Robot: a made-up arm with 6 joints. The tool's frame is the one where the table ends. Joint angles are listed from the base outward.
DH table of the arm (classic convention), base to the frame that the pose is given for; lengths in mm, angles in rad. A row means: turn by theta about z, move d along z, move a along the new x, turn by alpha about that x. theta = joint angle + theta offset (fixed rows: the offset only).
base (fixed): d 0, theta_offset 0.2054, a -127.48, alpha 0
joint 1: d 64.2, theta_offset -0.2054, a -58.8, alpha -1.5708
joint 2: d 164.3, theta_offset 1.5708, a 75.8, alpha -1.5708
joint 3: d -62.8, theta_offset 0, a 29.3, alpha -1.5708
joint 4: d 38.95, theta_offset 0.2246, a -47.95, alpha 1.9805
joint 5: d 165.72, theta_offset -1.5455, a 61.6, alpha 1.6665
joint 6: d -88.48, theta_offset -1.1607, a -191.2, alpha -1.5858
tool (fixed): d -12.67, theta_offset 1.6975, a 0, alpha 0
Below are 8 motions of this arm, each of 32 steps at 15 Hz.
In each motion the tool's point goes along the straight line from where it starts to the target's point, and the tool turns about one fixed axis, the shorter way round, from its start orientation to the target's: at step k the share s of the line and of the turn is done. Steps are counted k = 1, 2, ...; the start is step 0. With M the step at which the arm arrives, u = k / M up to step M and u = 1 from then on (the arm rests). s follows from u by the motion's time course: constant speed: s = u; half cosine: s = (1 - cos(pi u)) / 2; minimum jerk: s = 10 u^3 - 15 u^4 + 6 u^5.
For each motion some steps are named. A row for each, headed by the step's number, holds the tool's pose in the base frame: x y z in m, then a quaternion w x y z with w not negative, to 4 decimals.
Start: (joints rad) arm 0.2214 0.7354 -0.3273 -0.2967 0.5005 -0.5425
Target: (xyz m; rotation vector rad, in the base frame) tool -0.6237 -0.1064 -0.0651 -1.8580 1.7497 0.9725
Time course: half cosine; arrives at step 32
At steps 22, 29, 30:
22: -0.5953 -0.0369 -0.0113 0.1805 -0.5785 0.6923 0.3918
29: -0.6209 -0.0997 -0.0599 0.2016 -0.6579 0.6339 0.3530
30: -0.6225 -0.1034 -0.0628 0.2028 -0.6624 0.6302 0.3506

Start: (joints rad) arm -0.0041 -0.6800 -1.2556 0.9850 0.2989 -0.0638
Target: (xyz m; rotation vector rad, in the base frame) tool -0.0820 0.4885 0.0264 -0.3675 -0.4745 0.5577
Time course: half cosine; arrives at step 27
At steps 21, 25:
21: -0.0886 0.4886 0.0168 0.9199 -0.1838 -0.2183 0.2689
25: -0.0828 0.4885 0.0253 0.9176 -0.1793 -0.2292 0.2709

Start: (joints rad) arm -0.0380 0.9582 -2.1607 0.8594 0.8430 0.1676
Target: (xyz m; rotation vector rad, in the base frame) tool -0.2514 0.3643 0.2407 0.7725 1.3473 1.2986
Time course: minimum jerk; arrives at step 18
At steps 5, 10, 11, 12, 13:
5: -0.1722 0.3867 0.2312 0.6138 0.3696 0.5242 0.4603
10: -0.2151 0.3746 0.2363 0.5697 0.3454 0.5472 0.5067
11: -0.2241 0.3720 0.2374 0.5600 0.3401 0.5516 0.5161
12: -0.2322 0.3697 0.2384 0.5512 0.3353 0.5555 0.5245
13: -0.2391 0.3678 0.2392 0.5437 0.3312 0.5587 0.5315

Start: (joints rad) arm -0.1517 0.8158 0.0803 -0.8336 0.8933 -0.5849
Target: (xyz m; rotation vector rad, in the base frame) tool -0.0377 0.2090 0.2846 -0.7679 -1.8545 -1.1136
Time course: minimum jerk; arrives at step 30
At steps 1, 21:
1: -0.2874 0.2761 0.2642 0.3352 0.1702 -0.8553 -0.3565
21: -0.0784 0.2200 0.2813 0.4052 -0.2297 -0.7702 -0.4357

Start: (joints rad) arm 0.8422 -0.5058 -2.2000 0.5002 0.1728 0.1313
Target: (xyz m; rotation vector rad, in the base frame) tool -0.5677 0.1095 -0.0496 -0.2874 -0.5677 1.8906
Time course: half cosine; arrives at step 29
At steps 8, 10, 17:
8: -0.5617 0.0296 0.0508 0.4859 0.1193 -0.2734 0.8215
10: -0.5623 0.0383 0.0399 0.4936 0.0933 -0.2705 0.8213
17: -0.5650 0.0740 -0.0050 0.5214 -0.0142 -0.2563 0.8138

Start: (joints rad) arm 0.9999 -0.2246 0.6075 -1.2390 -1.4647 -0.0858
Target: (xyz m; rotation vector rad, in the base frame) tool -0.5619 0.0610 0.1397 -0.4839 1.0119 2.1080
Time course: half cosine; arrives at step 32
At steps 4, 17, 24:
4: -0.5602 0.0959 0.0743 0.4101 -0.2976 0.3399 0.7923
17: -0.5611 0.0774 0.1091 0.3886 -0.2401 0.3694 0.8092
24: -0.5616 0.0663 0.1297 0.3749 -0.2053 0.3862 0.8174

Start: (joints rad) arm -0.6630 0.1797 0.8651 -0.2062 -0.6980 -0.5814
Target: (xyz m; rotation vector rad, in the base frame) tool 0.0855 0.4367 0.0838 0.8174 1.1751 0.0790
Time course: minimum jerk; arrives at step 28
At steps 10, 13, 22, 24, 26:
10: -0.1245 0.4191 -0.0670 0.6743 -0.0244 0.7265 0.1301
13: -0.0724 0.4235 -0.0296 0.7084 0.0775 0.6930 0.1087
22: 0.0661 0.4351 0.0699 0.7532 0.3399 0.5614 0.0455
24: 0.0790 0.4362 0.0791 0.7538 0.3630 0.5463 0.0393
26: 0.0846 0.4366 0.0831 0.7539 0.3730 0.5396 0.0366

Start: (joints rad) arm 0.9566 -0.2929 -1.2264 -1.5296 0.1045 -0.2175
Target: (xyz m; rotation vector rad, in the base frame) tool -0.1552 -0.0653 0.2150 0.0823 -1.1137 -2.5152
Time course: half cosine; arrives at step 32
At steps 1, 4, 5, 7, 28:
1: -0.1517 -0.1745 0.1657 0.3980 0.2831 -0.1742 -0.8550
4: -0.1519 -0.1706 0.1674 0.3916 0.2746 -0.1829 -0.8589
5: -0.1519 -0.1683 0.1685 0.3878 0.2696 -0.1880 -0.8612
7: -0.1521 -0.1623 0.1712 0.3778 0.2564 -0.2011 -0.8666
28: -0.1551 -0.0695 0.2131 0.2022 0.0394 -0.3895 -0.8977

